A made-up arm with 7 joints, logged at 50 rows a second.
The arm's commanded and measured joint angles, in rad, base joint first. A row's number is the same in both.
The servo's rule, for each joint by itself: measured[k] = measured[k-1] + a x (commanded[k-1-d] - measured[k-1]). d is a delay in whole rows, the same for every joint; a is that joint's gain. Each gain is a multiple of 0.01, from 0.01 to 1. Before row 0 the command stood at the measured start. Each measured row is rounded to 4 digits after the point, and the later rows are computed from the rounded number. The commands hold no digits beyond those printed.
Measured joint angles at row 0: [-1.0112, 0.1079, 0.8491, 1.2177, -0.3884, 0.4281, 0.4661]
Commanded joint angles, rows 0 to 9: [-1.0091, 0.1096, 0.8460, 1.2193, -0.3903, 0.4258, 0.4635]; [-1.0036, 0.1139, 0.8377, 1.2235, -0.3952, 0.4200, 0.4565]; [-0.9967, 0.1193, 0.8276, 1.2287, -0.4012, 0.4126, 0.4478]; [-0.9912, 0.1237, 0.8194, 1.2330, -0.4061, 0.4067, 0.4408]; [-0.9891, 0.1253, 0.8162, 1.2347, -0.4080, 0.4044, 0.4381]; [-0.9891, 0.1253, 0.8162, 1.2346, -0.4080, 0.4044, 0.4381]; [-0.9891, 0.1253, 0.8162, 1.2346, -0.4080, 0.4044, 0.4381]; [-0.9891, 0.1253, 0.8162, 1.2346, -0.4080, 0.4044, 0.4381]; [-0.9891, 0.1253, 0.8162, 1.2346, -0.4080, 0.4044, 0.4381]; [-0.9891, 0.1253, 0.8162, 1.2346, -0.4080, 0.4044, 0.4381]
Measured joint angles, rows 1 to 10: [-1.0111, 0.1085, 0.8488, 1.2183, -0.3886, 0.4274, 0.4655]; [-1.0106, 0.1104, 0.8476, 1.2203, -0.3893, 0.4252, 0.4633]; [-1.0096, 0.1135, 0.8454, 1.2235, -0.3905, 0.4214, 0.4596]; [-1.0083, 0.1171, 0.8425, 1.2271, -0.3921, 0.4170, 0.4551]; [-1.0070, 0.1200, 0.8396, 1.2300, -0.3937, 0.4132, 0.4510]; [-1.0057, 0.1219, 0.8370, 1.2317, -0.3951, 0.4106, 0.4479]; [-1.0045, 0.1231, 0.8347, 1.2328, -0.3964, 0.4087, 0.4455]; [-1.0034, 0.1239, 0.8327, 1.2335, -0.3976, 0.4074, 0.4437]; [-1.0024, 0.1244, 0.8309, 1.2339, -0.3986, 0.4065, 0.4424]; [-1.0015, 0.1247, 0.8293, 1.2342, -0.3995, 0.4059, 0.4414]
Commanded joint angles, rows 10 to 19: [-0.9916, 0.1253, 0.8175, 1.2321, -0.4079, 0.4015, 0.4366]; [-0.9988, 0.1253, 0.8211, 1.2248, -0.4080, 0.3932, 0.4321]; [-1.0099, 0.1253, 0.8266, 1.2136, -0.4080, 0.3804, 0.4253]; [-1.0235, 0.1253, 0.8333, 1.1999, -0.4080, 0.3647, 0.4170]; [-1.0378, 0.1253, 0.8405, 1.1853, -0.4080, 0.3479, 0.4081]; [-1.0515, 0.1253, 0.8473, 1.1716, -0.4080, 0.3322, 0.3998]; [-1.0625, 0.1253, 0.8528, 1.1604, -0.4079, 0.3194, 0.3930]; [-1.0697, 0.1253, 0.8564, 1.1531, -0.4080, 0.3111, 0.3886]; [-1.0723, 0.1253, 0.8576, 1.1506, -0.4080, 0.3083, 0.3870]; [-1.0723, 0.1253, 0.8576, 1.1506, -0.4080, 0.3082, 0.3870]
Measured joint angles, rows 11 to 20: [-1.0008, 0.1249, 0.8280, 1.2334, -0.4003, 0.4046, 0.4402]; [-1.0007, 0.1250, 0.8272, 1.2301, -0.4011, 0.4012, 0.4383]; [-1.0013, 0.1251, 0.8271, 1.2238, -0.4018, 0.3950, 0.4352]; [-1.0029, 0.1252, 0.8278, 1.2147, -0.4024, 0.3859, 0.4308]; [-1.0053, 0.1252, 0.8292, 1.2035, -0.4030, 0.3745, 0.4254]; [-1.0085, 0.1252, 0.8312, 1.1914, -0.4035, 0.3618, 0.4193]; [-1.0123, 0.1252, 0.8336, 1.1796, -0.4039, 0.3491, 0.4130]; [-1.0163, 0.1252, 0.8361, 1.1695, -0.4043, 0.3377, 0.4071]; [-1.0202, 0.1252, 0.8385, 1.1623, -0.4047, 0.3289, 0.4023]; [-1.0238, 0.1252, 0.8406, 1.1579, -0.4050, 0.3227, 0.3986]
